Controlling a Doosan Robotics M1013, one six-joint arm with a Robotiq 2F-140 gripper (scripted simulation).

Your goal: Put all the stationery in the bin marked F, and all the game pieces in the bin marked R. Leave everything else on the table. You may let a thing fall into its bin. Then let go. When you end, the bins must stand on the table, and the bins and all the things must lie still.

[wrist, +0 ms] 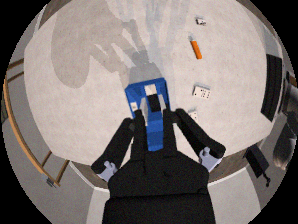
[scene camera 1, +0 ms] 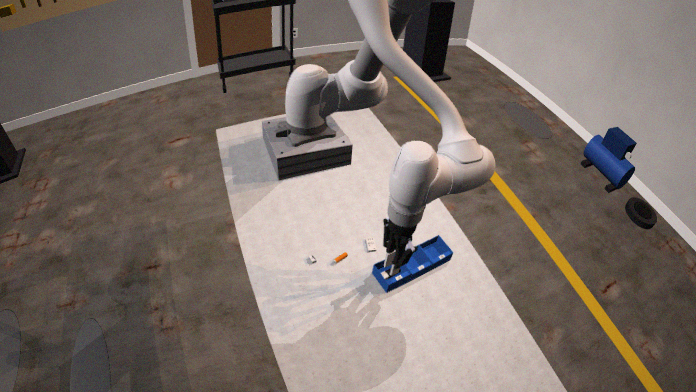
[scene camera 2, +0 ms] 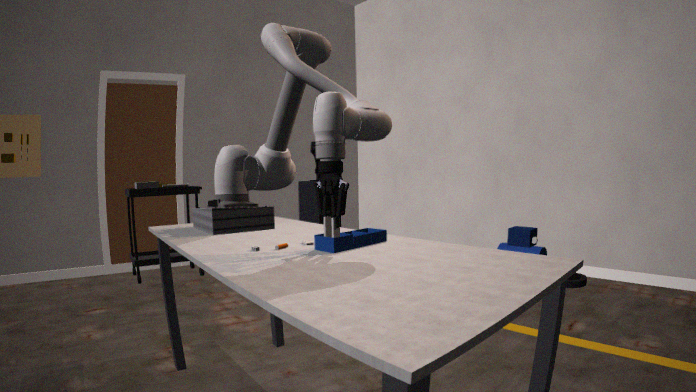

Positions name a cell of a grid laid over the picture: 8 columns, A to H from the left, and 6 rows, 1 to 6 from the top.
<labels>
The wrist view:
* my gripper: E3
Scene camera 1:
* my gripper: E5
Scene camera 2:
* my gripper: D4
</labels>
